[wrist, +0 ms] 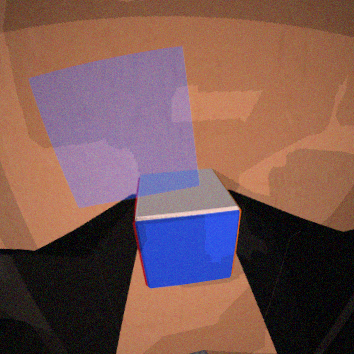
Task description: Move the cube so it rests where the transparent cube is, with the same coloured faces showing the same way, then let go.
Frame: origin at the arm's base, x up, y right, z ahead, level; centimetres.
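Seen in the pictures: gripper, between the fingertips: [180, 200].
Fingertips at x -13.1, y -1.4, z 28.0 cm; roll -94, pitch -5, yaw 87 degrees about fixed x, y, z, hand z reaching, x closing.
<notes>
Offsets run from my fingertips to a thing's top centre. Level surfaces: height alone.
The cube {dx +2.9, dy +0.0, dz -0.8 cm} [187, 247] is in the lower middle of the wrist view, its blue face towards the camera. Its grey-white face shows on the far side, with a thin red edge on the left and a thin orange edge on the right. My gripper [180, 200] is shut on the cube, one black finger against its left side and one against its right. The transparent cube {dx +2.9, dy -2.3, dz +3.9 cm} [112, 120] shows as a see-through purple-blue face, up and left of the held cube and turned slightly. Its lower right corner overlaps the grey-white face in the view. Its other face colours cannot be told.
An orange-brown table top {dx -1.1 cm} [300, 115] with patchy shadows lies around and beneath the cubes. A darker band crosses the far edge of the view. A small bit of a dark grey object [200, 352] shows at the bottom edge, between the fingers.
</notes>
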